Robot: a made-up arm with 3 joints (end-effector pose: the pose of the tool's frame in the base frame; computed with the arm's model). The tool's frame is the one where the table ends. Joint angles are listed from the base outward.
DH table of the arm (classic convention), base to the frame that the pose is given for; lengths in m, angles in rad. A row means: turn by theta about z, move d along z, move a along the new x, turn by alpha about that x. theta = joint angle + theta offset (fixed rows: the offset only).
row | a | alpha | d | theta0
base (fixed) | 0.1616 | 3.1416 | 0 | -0.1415
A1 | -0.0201 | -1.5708 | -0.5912 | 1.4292
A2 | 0.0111 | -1.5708 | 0.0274 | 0
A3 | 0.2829 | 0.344 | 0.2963 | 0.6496
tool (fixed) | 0 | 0 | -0.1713 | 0.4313
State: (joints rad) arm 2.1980 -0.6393 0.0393
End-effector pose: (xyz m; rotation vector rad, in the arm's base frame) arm -0.1299 -0.0561 0.5846 0.4774 -1.1222 -2.4985
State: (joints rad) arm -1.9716 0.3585 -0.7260
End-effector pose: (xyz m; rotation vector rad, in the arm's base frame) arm 0.3511 0.0675 0.8221 0.3579 -0.3837 0.8004
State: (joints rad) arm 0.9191 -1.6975 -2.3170
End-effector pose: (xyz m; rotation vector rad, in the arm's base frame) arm -0.1172 0.1614 0.5332 -0.9964 -1.4273 2.0814
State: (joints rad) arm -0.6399 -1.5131 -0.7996
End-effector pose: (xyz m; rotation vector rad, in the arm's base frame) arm 0.2287 -0.1361 0.3000 1.0772 1.0651 -0.7795
